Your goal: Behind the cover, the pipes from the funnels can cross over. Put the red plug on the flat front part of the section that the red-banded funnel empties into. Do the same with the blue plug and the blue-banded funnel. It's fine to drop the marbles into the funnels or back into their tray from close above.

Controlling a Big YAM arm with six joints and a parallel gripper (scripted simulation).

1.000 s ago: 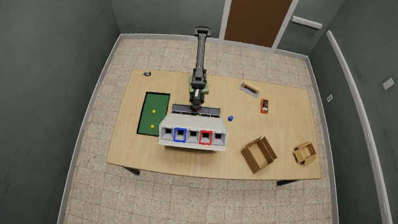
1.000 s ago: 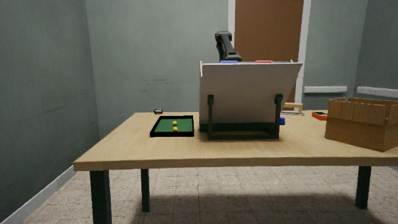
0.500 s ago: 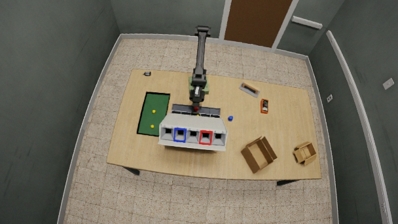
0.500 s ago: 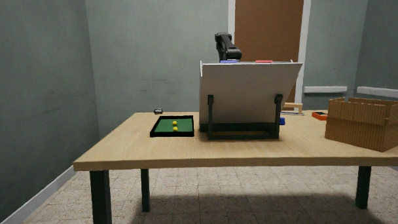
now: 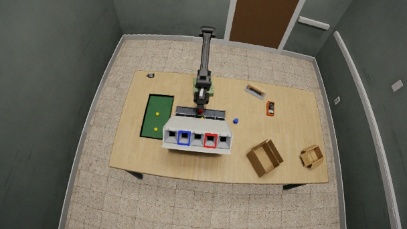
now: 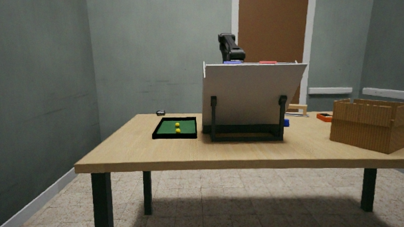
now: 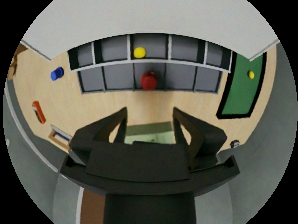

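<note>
My hand is 31 cm to the left of the green marble tray, 14 cm above it and 13 cm short of it. From my hand the other things lie so: cardboard box (55 cm to the left, 25 cm ahead, 8 cm below); dark object (53 cm to the right, 21 cm behind, 13 cm below); white cover (19 cm ahead, 6 cm above, 4 cm to the left).
</note>
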